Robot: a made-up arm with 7 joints. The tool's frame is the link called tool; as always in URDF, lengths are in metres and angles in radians. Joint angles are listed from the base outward.
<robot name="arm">
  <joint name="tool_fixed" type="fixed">
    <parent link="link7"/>
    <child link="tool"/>
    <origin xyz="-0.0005 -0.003 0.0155" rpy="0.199 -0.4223 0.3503"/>
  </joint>
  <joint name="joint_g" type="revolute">
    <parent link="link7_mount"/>
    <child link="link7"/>
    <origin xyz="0.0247 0.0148 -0.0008" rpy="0 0 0"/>
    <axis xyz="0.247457 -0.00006 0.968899"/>
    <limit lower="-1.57" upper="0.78"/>
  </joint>
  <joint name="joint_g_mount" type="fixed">
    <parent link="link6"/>
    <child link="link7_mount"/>
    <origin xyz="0.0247 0.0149 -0.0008" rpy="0 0 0"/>
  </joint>
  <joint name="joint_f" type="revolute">
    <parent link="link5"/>
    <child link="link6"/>
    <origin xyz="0.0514 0.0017 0.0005" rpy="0 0 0"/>
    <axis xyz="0.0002 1 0.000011"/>
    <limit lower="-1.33" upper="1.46"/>
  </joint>
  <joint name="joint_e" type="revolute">
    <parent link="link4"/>
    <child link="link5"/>
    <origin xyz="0.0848 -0.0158 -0.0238" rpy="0 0 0"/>
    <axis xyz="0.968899 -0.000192 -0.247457"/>
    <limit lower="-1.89" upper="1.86"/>
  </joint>
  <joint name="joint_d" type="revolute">
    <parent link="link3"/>
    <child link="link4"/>
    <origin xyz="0.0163 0.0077 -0.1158" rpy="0 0 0"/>
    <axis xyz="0.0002 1 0.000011"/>
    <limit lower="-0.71" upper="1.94"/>
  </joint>
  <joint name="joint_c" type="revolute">
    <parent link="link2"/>
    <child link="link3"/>
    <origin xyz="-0.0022 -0.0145 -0.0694" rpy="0 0 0"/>
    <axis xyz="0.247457 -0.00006 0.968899"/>
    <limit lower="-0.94" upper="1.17"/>
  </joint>
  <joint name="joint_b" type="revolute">
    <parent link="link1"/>
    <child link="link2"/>
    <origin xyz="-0.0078 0.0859 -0.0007" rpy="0 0 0"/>
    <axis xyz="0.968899 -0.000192 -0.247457"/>
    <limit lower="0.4" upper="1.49"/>
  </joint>
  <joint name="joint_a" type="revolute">
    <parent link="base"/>
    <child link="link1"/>
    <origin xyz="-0.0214 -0.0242 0.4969" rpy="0 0 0"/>
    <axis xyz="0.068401 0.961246 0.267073"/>
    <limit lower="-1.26" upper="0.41"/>
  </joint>
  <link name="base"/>
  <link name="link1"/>
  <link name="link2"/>
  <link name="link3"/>
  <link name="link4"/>
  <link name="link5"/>
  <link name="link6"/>
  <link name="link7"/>
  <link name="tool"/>
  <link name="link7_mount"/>
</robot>
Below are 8 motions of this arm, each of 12 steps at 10 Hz.
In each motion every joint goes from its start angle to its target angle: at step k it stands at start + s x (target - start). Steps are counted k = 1, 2, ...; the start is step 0. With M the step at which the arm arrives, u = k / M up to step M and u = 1 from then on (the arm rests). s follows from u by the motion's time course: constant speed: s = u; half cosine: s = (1 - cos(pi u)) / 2; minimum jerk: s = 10 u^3 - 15 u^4 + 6 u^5.
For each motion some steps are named. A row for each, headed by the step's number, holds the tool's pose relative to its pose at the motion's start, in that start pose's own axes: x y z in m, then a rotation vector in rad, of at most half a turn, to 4 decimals.
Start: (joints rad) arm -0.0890 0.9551 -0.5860 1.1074 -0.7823 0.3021 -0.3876
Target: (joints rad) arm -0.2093 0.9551 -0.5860 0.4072 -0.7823 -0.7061 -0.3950
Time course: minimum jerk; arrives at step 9
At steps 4, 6, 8, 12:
4: 0.0056 -0.0258 0.0746 -0.1247 -0.6533 -0.0965
6: -0.0189 -0.0408 0.1405 -0.3086 -1.2919 -0.1593
8: -0.0390 -0.0439 0.1664 -0.4267 -1.6070 -0.1774
12: -0.0402 -0.0440 0.1677 -0.4341 -1.6251 -0.1782

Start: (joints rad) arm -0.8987 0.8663 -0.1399 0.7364 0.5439 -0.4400 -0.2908
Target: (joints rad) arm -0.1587 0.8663 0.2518 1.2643 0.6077 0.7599 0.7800
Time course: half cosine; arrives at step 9
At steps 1, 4, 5, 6, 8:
1: -0.0074 -0.0058 -0.0039 0.0094 0.0656 0.0047
4: -0.1273 -0.0713 -0.0278 0.2961 0.8347 -0.1241
5: -0.1926 -0.0903 -0.0198 0.5094 1.1063 -0.3033
6: -0.2553 -0.0988 -0.0008 0.7385 1.2909 -0.5406
8: -0.3350 -0.0941 0.0406 1.0585 1.3999 -0.9588

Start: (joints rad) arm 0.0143 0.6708 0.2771 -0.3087 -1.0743 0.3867 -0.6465
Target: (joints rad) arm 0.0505 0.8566 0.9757 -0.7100 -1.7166 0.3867 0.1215
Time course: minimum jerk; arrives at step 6
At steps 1, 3, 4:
1: 0.0014 0.0006 0.0063 0.0118 -0.0248 0.0194
3: 0.0130 -0.0061 0.0873 0.1183 -0.3178 0.2318
4: 0.0136 -0.0233 0.1335 0.1503 -0.4629 0.3243

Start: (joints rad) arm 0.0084 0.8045 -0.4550 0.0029 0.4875 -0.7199 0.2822
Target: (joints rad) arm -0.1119 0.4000 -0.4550 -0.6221 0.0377 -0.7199 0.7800
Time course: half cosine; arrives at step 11
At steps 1, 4, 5, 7, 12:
1: 0.0033 0.0002 0.0003 0.0056 -0.0057 0.0310
4: 0.0448 0.0081 0.0063 0.0633 -0.0704 0.4493
5: 0.0630 0.0151 0.0110 0.0791 -0.0951 0.6597
7: 0.0937 0.0343 0.0233 0.0801 -0.1295 1.0868
12: 0.1150 0.0585 0.0390 0.0288 -0.1422 1.5247

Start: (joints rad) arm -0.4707 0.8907 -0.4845 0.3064 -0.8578 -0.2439 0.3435
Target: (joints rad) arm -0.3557 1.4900 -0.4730 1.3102 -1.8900 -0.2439 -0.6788
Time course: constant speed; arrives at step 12
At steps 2, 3, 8, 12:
2: 0.0083 0.0493 -0.0290 0.0564 0.1170 0.0001
3: 0.0120 0.0770 -0.0388 0.0782 0.1635 0.0178
8: 0.0245 0.2258 -0.0325 0.1377 0.2146 0.2160
12: 0.0227 0.3264 0.0330 0.1660 0.0002 0.3821

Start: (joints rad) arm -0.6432 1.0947 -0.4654 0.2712 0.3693 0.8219 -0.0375
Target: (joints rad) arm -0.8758 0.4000 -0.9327 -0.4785 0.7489 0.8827 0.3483
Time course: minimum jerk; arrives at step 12
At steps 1, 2, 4, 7, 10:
1: 0.0000 0.0002 0.0017 -0.0009 -0.0054 0.0035
2: 0.0002 0.0013 0.0120 -0.0069 -0.0372 0.0251
4: -0.0041 0.0137 0.0697 -0.0510 -0.2120 0.1680
7: -0.0524 0.0818 0.1876 -0.2475 -0.5709 0.6513
10: -0.1125 0.1431 0.2295 -0.4676 -0.7216 1.0542

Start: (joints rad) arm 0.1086 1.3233 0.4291 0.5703 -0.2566 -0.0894 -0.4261
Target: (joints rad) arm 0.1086 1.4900 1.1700 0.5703 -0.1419 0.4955 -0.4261
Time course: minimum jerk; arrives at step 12
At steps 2, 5, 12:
2: 0.0008 0.0065 0.0005 0.0114 0.0138 0.0202
5: 0.0022 0.0627 0.0082 0.0891 0.1334 0.2077
12: -0.0286 0.1673 0.0382 0.1078 0.3611 0.6388

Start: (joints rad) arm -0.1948 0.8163 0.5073 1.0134 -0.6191 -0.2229 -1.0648
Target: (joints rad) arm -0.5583 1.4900 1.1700 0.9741 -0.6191 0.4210 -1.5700
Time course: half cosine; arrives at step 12
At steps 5, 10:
5: 0.0493 0.0471 0.0871 -0.0812 -0.2297 -0.0078
10: 0.0592 0.0871 0.2358 -0.2569 -0.6827 -0.1486

